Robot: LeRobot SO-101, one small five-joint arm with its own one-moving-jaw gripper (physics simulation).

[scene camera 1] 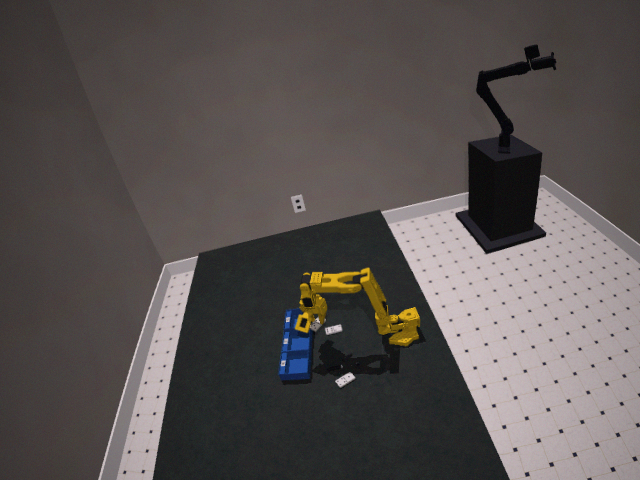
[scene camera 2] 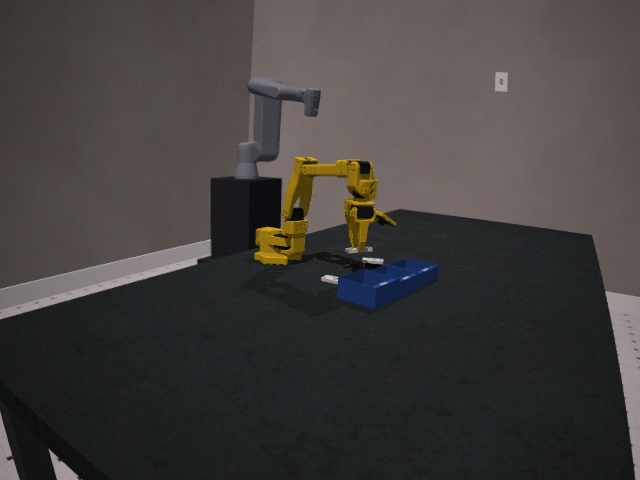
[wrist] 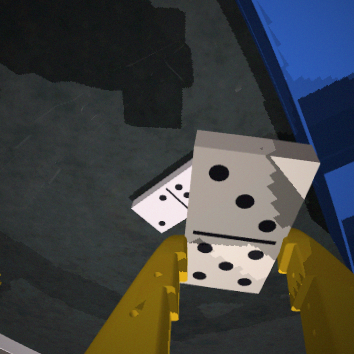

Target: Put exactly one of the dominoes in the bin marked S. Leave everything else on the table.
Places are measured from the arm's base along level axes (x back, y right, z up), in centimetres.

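Pixels of known places: hand, its tool point: (scene camera 1: 321, 322) (scene camera 2: 354, 246) (wrist: 186, 251); arm's base, origin of its link: (scene camera 1: 395, 333) (scene camera 2: 285, 260).
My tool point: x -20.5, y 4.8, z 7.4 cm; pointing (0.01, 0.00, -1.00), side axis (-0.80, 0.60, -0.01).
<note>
Ahead of a thing's pixels: the offset from my tool point to its top centre. Level surfaces: height alone.
My gripper (scene camera 1: 318, 322) (scene camera 2: 360, 248) (wrist: 235, 252) is shut on a white domino {dy +0.4, dx -1.2, dz +0.2 cm} (scene camera 1: 315, 326) (scene camera 2: 351, 250) (wrist: 245, 185) and holds it above the table. The held domino shows three dots and five dots in the wrist view, and its far end overlaps the blue bin edge. The blue three-compartment bin block {dy -0.6, dx -8.7, dz -3.5 cm} (scene camera 1: 295, 377) (scene camera 2: 356, 295) (wrist: 272, 65) has small white labels, whose letters are too small to read. A second domino {dy +2.5, dx +2.8, dz -6.7 cm} (scene camera 1: 333, 329) lies near the gripper, and a third domino {dy -16.9, dx +3.2, dz -6.7 cm} (scene camera 1: 344, 380) lies farther away. In the wrist view a loose domino (wrist: 162, 205) is partly hidden behind the held one.
The yellow arm's base (scene camera 1: 404, 333) (scene camera 2: 279, 253) stands on the dark table {dz -7.4 cm} (scene camera 1: 248, 423) (scene camera 2: 258, 372), across from the bins. A black pedestal (scene camera 1: 501, 191) (scene camera 2: 242, 217) with another robot arm stands off the table. Dark arm shadows fall on the table.
</note>
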